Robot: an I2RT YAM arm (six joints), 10 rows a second.
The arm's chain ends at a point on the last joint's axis. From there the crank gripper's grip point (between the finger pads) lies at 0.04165 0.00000 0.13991 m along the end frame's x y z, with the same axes.
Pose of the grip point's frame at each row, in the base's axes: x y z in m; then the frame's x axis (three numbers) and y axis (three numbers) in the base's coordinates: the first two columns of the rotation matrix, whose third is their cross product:
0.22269, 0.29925, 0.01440, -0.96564, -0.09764, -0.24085, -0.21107, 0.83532, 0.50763
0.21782, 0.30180, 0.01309, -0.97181, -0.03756, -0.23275, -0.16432, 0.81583, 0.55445
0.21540, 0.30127, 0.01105, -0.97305, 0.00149, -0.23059, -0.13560, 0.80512, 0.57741
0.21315, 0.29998, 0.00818, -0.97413, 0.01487, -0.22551, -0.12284, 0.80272, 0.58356
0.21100, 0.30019, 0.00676, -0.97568, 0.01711, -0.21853, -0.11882, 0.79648, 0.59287
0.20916, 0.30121, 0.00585, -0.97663, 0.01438, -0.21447, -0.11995, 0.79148, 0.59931
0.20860, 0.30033, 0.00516, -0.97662, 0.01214, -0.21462, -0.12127, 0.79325, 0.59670
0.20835, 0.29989, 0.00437, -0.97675, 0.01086, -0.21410, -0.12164, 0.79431, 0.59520
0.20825, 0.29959, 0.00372, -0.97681, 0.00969, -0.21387, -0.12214, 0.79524, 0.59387
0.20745, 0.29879, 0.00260, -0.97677, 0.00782, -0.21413, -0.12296, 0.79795, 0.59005
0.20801, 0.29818, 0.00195, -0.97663, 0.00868, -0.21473, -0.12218, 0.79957, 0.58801
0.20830, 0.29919, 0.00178, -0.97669, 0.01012, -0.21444, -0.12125, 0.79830, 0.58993
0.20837, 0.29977, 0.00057, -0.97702, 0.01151, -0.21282, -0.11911, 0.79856, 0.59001
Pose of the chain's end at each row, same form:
0.24170, 0.22762, 0.14017, -0.96564, -0.09764, -0.24085, -0.21107, 0.83532, 0.50763
0.23464, 0.22263, 0.13457, -0.97181, -0.03756, -0.23275, -0.16432, 0.81583, 0.55445
0.22983, 0.21822, 0.13023, -0.97305, 0.00149, -0.23059, -0.13560, 0.80512, 0.57741
0.22718, 0.21595, 0.12672, -0.97413, 0.01487, -0.22551, -0.12284, 0.80272, 0.58356
0.22587, 0.21491, 0.12430, -0.97568, 0.01711, -0.21853, -0.11882, 0.79648, 0.59287
0.22488, 0.21512, 0.12269, -0.97663, 0.01438, -0.21447, -0.11995, 0.79148, 0.59931
0.22444, 0.21465, 0.12228, -0.97662, 0.01214, -0.21462, -0.12127, 0.79325, 0.59670
0.22433, 0.21446, 0.12165, -0.97675, 0.01086, -0.21410, -0.12164, 0.79431, 0.59520
0.22433, 0.21437, 0.12114, -0.97681, 0.00969, -0.21387, -0.12214, 0.79524, 0.59387
0.22358, 0.21414, 0.12043, -0.97677, 0.00782, -0.21413, -0.12296, 0.79795, 0.59005
0.22395, 0.21380, 0.12000, -0.97663, 0.00868, -0.21473, -0.12218, 0.79957, 0.58801
0.22419, 0.21452, 0.11963, -0.97669, 0.01012, -0.21444, -0.12125, 0.79830, 0.58993
0.22434, 0.21509, 0.11840, -0.97702, 0.01151, -0.21282, -0.11911, 0.79856, 0.59001

